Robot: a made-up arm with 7 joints.
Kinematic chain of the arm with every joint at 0, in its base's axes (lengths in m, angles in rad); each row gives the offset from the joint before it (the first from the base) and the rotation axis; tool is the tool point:
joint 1: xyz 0 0 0.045 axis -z
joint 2: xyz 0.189 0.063 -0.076 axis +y
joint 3: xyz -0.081 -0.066 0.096 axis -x
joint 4: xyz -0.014 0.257 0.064 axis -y
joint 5: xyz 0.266 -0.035 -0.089 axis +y
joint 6: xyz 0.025 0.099 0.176 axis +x
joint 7: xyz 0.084 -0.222 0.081 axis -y
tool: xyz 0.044 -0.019 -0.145
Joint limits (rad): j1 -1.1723..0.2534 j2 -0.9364..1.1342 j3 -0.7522..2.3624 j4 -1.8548..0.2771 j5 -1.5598..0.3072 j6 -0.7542..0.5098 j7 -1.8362..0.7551
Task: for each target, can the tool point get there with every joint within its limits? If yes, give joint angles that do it. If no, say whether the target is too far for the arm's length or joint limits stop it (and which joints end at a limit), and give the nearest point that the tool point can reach.
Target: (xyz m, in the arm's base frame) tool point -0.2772 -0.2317 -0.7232
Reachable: no: joint limits stop it (at a limit: joint 1, joint 4, joint 5, joint 6, joint 7) | nearest point -0.0879 -0.1686 -0.4329 | short by 0.352 m
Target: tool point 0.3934 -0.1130 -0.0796
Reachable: yes | joints -0.2501 0.3777 1.5257 -1.0942 0.0060 -0.3825 -0.3827
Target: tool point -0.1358 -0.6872 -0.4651
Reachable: no: joint limits stop it (at a limit: joint 1, joint 4, joint 5, joint 6, joint 7) | nearest point -0.0183 -0.4765 -0.2867 | short by 0.300 m
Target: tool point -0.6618 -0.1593 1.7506
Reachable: no: too far | nearest point -0.1270 0.0885 0.5973 | short by 1.295 m
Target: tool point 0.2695 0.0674 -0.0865
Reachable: yes | joints -0.6000 -0.2766 0.9102 -1.6789 -0.9698 -0.2142 0.2934
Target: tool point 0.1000 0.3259 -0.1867
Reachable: yes | joints -0.9655 0.3326 -0.0835 -0.8172 -0.1769 0.1135 -0.1182
